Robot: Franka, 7 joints.
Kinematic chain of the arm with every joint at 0, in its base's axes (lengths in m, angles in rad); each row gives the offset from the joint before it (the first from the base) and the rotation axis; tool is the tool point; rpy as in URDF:
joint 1: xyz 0 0 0.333 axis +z
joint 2: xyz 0 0 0 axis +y
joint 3: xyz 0 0 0.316 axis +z
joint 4: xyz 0.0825 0 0 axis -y
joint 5: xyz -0.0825 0 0.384 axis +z
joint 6: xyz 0 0 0 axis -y
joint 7: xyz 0.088 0 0 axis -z
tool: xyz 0 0 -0.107 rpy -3.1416 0 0
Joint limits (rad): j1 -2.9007..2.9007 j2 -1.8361..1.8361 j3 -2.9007..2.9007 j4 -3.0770..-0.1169 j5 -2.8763..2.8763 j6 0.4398..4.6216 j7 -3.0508..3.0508
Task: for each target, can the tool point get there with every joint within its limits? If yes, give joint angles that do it. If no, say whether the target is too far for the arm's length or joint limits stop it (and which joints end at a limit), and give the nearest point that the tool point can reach.
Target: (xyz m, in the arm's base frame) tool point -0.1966 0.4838 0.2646
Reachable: yes | joints 1.7583 0.2075 0.1043 -2.2957 -1.5321 2.8133 -2.0164
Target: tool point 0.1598 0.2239 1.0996
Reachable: yes | joints 2.2051 -0.0215 -1.5363 -0.4905 -1.9014 3.2430 0.1249
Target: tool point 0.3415 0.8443 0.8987
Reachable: no: too far | nearest point 0.2733 0.6756 0.7857 | short by 0.214 m
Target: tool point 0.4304 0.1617 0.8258
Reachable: yes | joints 2.4246 -0.8399 -1.2045 -1.6492 -0.4692 4.2002 2.1845
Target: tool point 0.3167 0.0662 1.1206
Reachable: yes | joints 1.4909 0.2278 -1.8930 -0.6435 2.1211 2.3352 1.7157
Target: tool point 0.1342 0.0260 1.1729
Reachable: yes | joints 1.0600 -0.0719 -0.7022 -0.4864 -0.2223 3.0120 -0.8098
